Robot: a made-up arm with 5 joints.
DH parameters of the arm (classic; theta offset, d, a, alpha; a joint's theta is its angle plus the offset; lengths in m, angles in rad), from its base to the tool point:
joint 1: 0 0.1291 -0.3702 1.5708
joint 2: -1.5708 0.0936 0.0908 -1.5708
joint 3: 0 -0.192 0.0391 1.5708
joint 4: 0 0.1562 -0.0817 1.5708
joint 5: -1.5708 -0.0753 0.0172 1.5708
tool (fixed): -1.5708 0.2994 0 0
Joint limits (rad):
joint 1: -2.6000..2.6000
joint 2: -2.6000..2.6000
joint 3: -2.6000..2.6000
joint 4: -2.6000..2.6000
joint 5: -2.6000..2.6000
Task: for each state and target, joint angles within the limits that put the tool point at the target. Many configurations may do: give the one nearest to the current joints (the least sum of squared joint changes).
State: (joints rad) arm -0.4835 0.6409 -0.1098 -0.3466 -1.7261
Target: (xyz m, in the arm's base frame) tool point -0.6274 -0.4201 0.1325
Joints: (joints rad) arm -0.1479 0.6655 -0.2165 0.1969 -1.4221
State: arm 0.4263 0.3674 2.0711 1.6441 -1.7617
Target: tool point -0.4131 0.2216 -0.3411
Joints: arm 0.0132 0.4277 2.4296 1.6551 -1.7909
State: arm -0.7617 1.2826 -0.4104 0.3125 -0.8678
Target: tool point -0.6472 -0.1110 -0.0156
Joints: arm -0.8279 1.5501 0.2007 0.1393 -1.2443
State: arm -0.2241 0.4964 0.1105 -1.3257 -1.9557
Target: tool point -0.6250 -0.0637 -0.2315
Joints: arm -0.7993 0.5228 0.2213 -1.2895 -2.0000
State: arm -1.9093 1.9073 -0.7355 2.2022 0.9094
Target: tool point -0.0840 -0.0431 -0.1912
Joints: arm -1.5724 2.0254 -0.4469 2.1247 0.7932
